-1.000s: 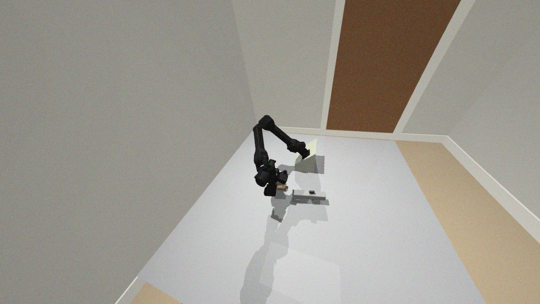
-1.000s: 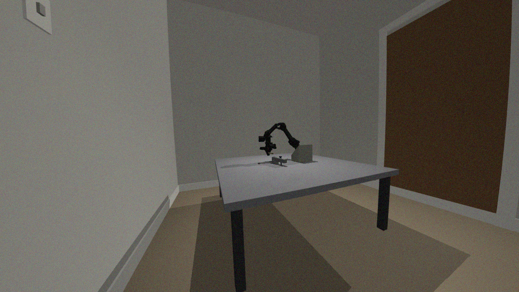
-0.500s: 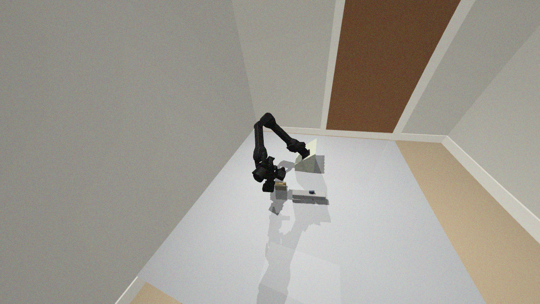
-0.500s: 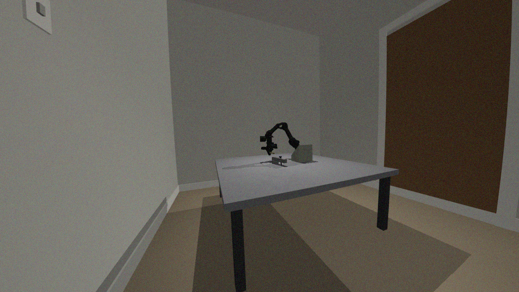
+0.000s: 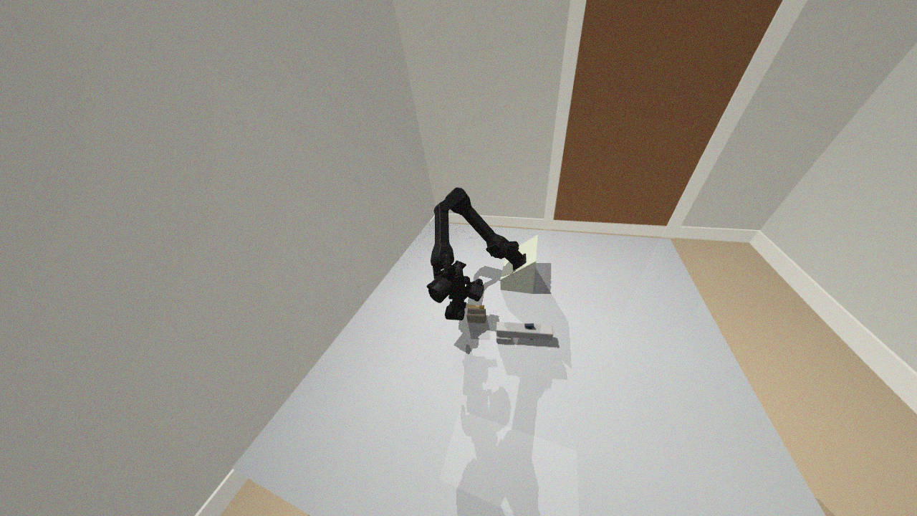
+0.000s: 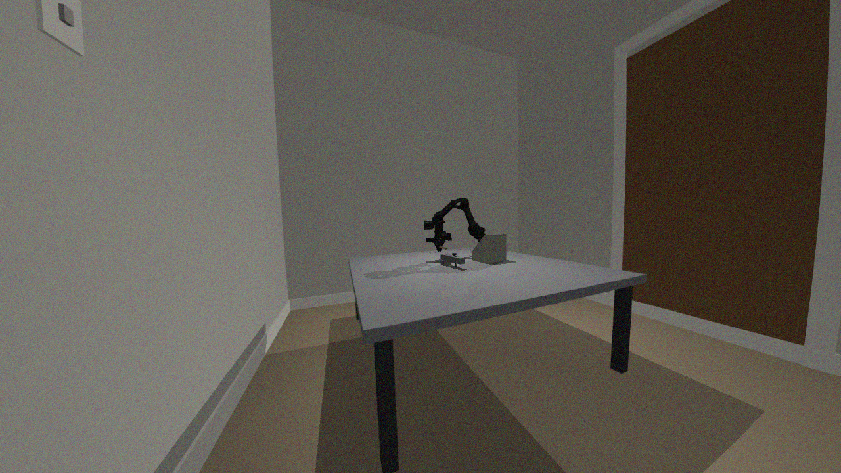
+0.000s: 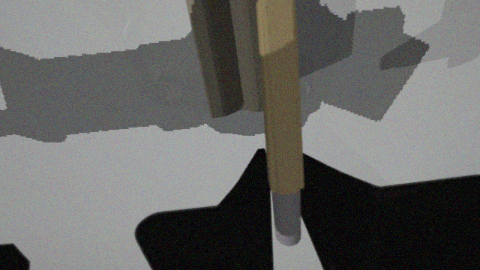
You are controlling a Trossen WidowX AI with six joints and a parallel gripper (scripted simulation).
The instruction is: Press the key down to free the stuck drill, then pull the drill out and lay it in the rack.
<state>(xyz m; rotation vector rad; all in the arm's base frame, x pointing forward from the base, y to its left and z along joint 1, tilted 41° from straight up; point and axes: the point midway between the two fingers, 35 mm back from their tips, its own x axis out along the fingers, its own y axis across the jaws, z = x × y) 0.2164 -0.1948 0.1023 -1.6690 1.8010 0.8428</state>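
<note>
The rack lies 5 cm to the left of my gripper tip, 4 cm below it and 2 cm behind it. Also, from my gripper tip: dark key: 25 cm to the left, 5 cm ahead, 1 cm below; drill: 4 cm to the left, 3 cm above.
</note>
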